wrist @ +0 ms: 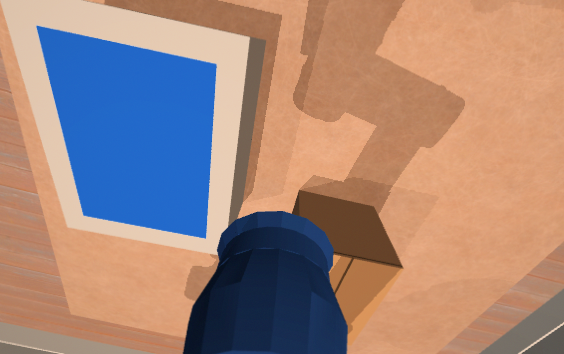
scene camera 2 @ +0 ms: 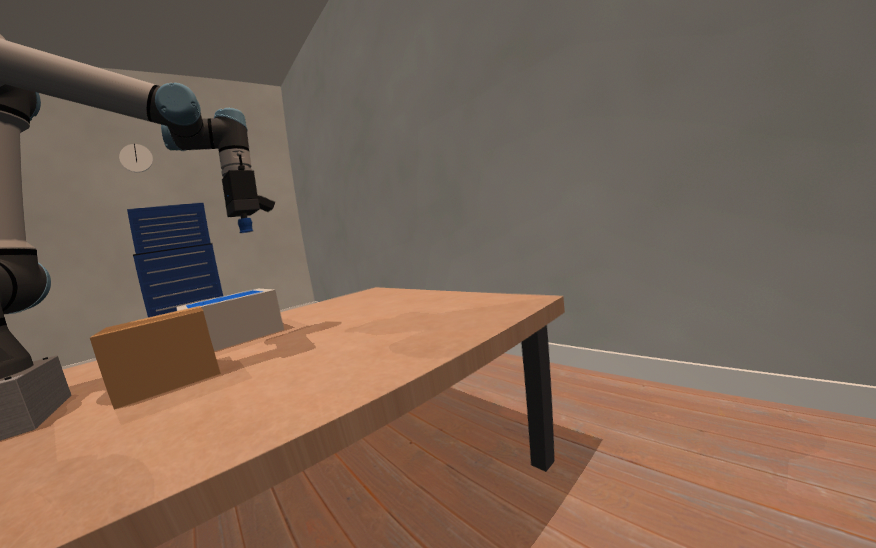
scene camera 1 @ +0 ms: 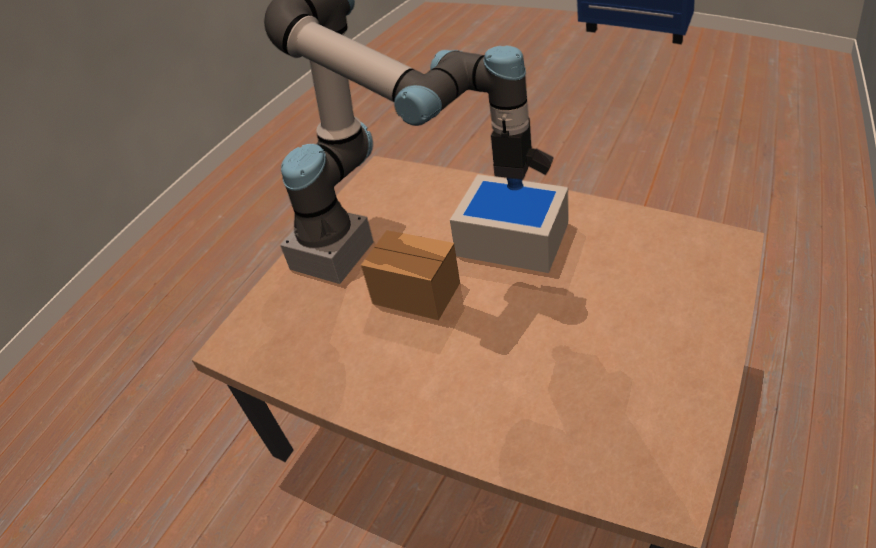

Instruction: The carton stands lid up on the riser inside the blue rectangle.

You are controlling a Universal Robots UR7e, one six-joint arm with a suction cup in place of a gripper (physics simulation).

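Seen in the pictures: end effector, tool point: (wrist: 274,258) (scene camera 2: 246,231) (scene camera 1: 515,185); arm's base, origin of the base link: (scene camera 1: 323,228).
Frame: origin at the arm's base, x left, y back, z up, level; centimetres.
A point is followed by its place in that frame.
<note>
The brown carton (scene camera 1: 403,287) @(x -15.8, y -29.5, z -0.3 cm) (scene camera 2: 155,358) @(x -15.6, y -27.4, z -2.4 cm) (wrist: 350,230) @(x -10.7, y -37.6, z -1.2 cm) stands upright on the table, its seamed top face up, between the robot's base and the riser. In the wrist view the cup hides part of it. The pale riser (scene camera 1: 500,245) @(x 4.8, y -46.7, z -2.6 cm) (scene camera 2: 248,323) @(x 4.6, y -49.7, z -4.4 cm) (wrist: 232,125) @(x 5.2, y -51.4, z 3.0 cm) stands apart from the carton, and the blue rectangle (scene camera 1: 509,205) @(x 13.8, y -47.0, z 3.0 cm) (scene camera 2: 222,299) @(x 12.5, y -46.1, z 3.0 cm) (wrist: 145,135) @(x 13.8, y -49.1, z 3.0 cm) on its top is bare. My gripper, a blue suction cup (scene camera 1: 514,185) (scene camera 2: 245,226) (wrist: 275,230), is open with nothing on it. It points down and hangs well above the height of the riser's top, as scene camera 2 shows.
The arm's grey base block (scene camera 1: 326,255) @(x -9.4, y -5.9, z 0.0 cm) (scene camera 2: 35,397) @(x -6.7, y -8.3, z -4.6 cm) stands beside the carton. The wooden table (scene camera 1: 419,387) @(x -35.9, y -39.5, z -9.0 cm) (scene camera 2: 290,387) @(x -37.3, y -43.5, z -9.0 cm) (wrist: 500,200) @(x -35.9, y -41.6, z -9.0 cm) carries the base, the carton and the riser, with arm shadows across it. A blue cabinet (scene camera 1: 636,12) (scene camera 2: 174,264) stands on the floor beyond the table.
</note>
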